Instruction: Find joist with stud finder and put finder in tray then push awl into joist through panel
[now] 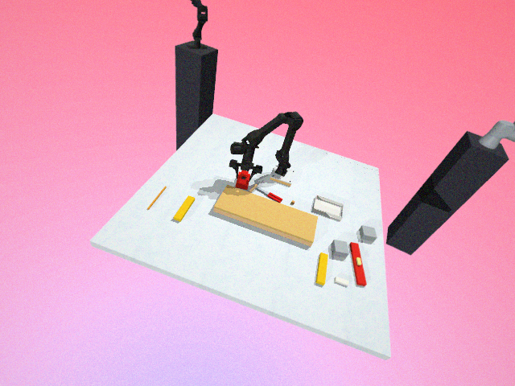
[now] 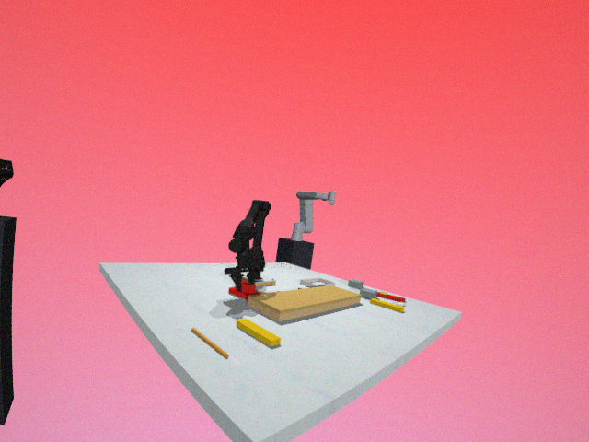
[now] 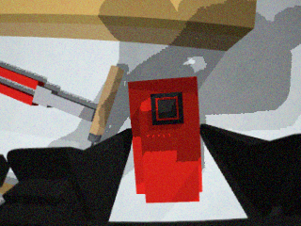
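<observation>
Right now the awl is 2 cm behind my gripper tip, 8 cm to the left of it and 2 cm below it. Round my gripper tip: orange pencil 37 cm ahead, 30 cm to the right, 2 cm below; then red-handled tool 16 cm to the left, 2 cm below; then red stud finder 1 cm ahead, 2 cm above.
</observation>
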